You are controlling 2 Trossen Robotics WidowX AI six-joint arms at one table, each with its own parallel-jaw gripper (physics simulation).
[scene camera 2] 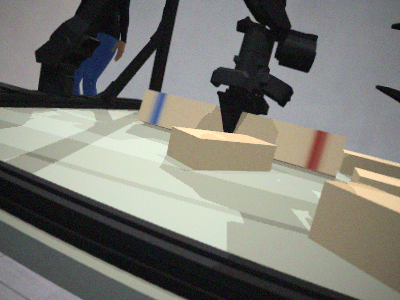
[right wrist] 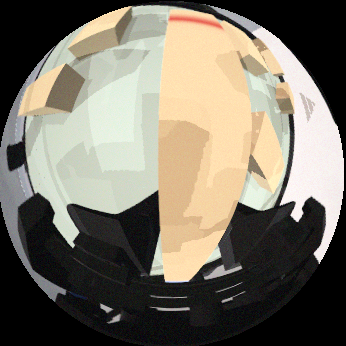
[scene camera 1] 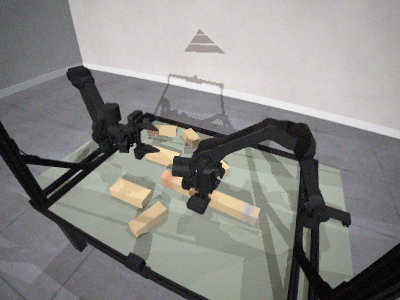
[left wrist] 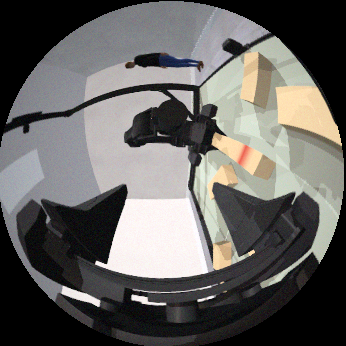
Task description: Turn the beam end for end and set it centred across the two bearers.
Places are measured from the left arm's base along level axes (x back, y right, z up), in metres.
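Pixels of known places: left gripper, fingertip midpoint: (scene camera 2: pixel 384 56) (scene camera 1: pixel 158 141) (left wrist: pixel 169 187); right gripper, fingertip midpoint: (right wrist: pixel 185 191) (scene camera 1: pixel 207 198); left arm's base at its link origin: (scene camera 1: pixel 106 148); right arm's base at its link origin: (scene camera 2: pixel 53 95) (scene camera 1: pixel 308 221).
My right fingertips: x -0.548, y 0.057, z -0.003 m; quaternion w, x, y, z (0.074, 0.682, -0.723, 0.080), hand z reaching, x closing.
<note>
For each thing: its top centre in the pictures, then the offset to it from my right fingertips.
- beam at its top centre: (right wrist: pixel 207 238) (scene camera 2: pixel 237 110) (left wrist: pixel 209 139) (scene camera 1: pixel 208 190) dx -0.001, dy +0.004, dz +0.054 m
- block at its top centre: (scene camera 2: pixel 226 136) (right wrist: pixel 274 161) (left wrist: pixel 215 184) dx +0.031, dy -0.137, dz +0.022 m
The beam (scene camera 1: pixel 230 205) (scene camera 2: pixel 295 142) (left wrist: pixel 255 160) (right wrist: pixel 200 100) is a long pale wooden bar with a red band near one end and a blue band near the other. In scene camera 1 its red end is at the left and its blue end at the right. My right gripper (scene camera 1: pixel 204 193) (scene camera 2: pixel 230 124) (right wrist: pixel 185 191) is shut on it near mid-length. The beam is level and low, at or just above the table; contact is unclear. My left gripper (scene camera 1: pixel 157 136) (left wrist: pixel 169 187) is open and empty, beyond the red end. Which wooden blocks are the two bearers, I cannot tell.
Blocks (scene camera 1: pixel 129 194) (scene camera 1: pixel 148 219) lie in front of the beam. Blocks (scene camera 1: pixel 162 156) (scene camera 1: pixel 167 131) (scene camera 1: pixel 191 136) lie behind its red end. Another block (scene camera 2: pixel 220 152) (right wrist: pixel 267 150) lies close along the beam's back side. A black frame rail (scene camera 1: pixel 95 235) edges the table.
</note>
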